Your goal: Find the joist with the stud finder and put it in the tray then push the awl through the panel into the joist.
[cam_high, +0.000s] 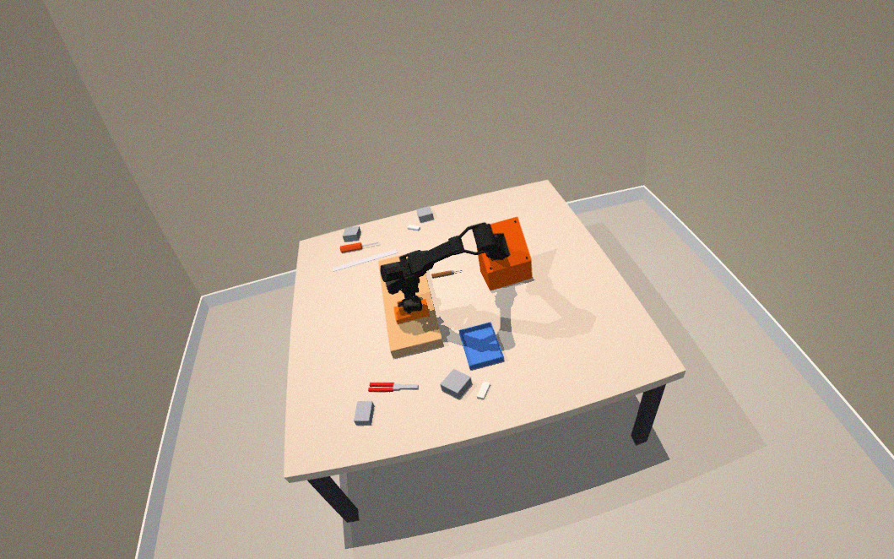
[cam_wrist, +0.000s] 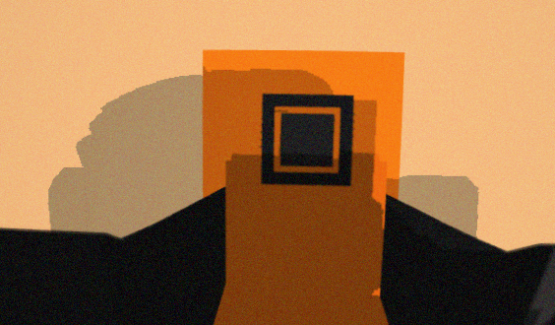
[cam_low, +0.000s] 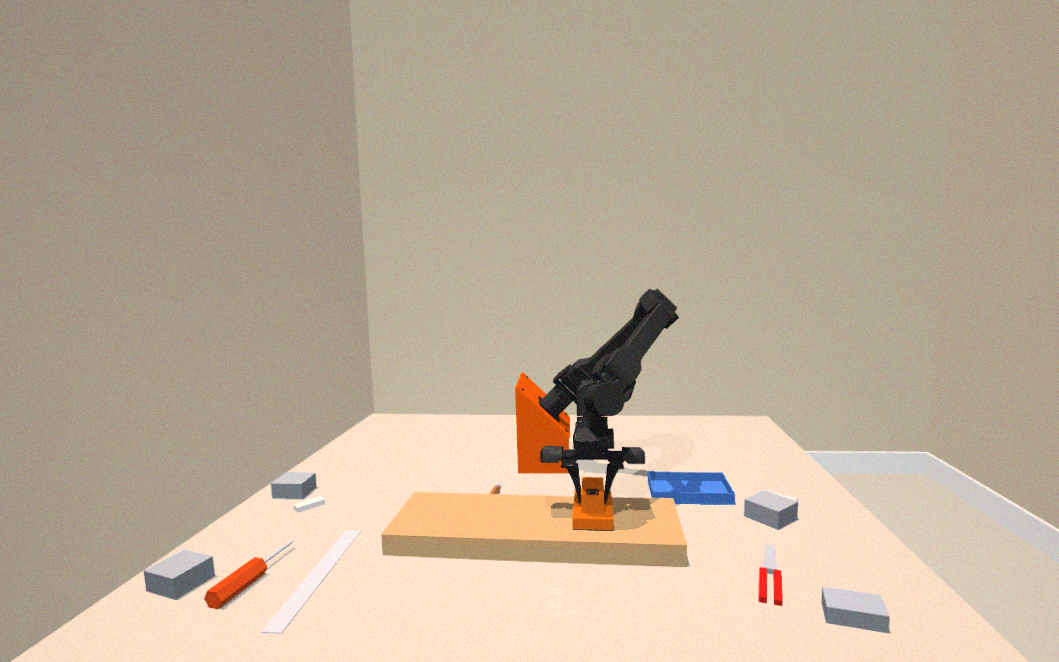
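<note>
The blue tray is 180 mm behind my gripper tip, 230 mm to the left of it and 50 mm below it. Also, from my gripper tip: awl (220 mm behind, 180 mm to the right, 60 mm below); then white ruler (90 mm ahead, 470 mm to the right, 70 mm below); then stud finder (10 mm ahead, 20 mm above).
</note>
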